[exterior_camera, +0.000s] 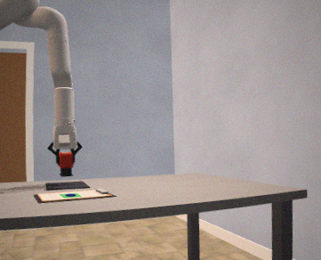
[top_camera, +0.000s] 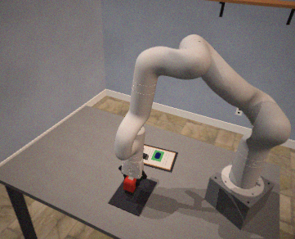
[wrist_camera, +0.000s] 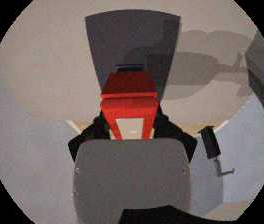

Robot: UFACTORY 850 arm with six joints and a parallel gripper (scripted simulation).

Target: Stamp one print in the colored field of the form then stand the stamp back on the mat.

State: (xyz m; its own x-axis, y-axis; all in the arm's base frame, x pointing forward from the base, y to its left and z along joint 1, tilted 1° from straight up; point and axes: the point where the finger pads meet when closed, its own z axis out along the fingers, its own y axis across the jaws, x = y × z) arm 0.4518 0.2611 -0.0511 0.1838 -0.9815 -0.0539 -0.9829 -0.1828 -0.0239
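Now: the mat 110 mm below my hand and 20 mm to the right of it. From my hand the other things lie so: form: 320 mm to the right, 100 mm below, 60 mm ahead; red stamp: 20 mm below.
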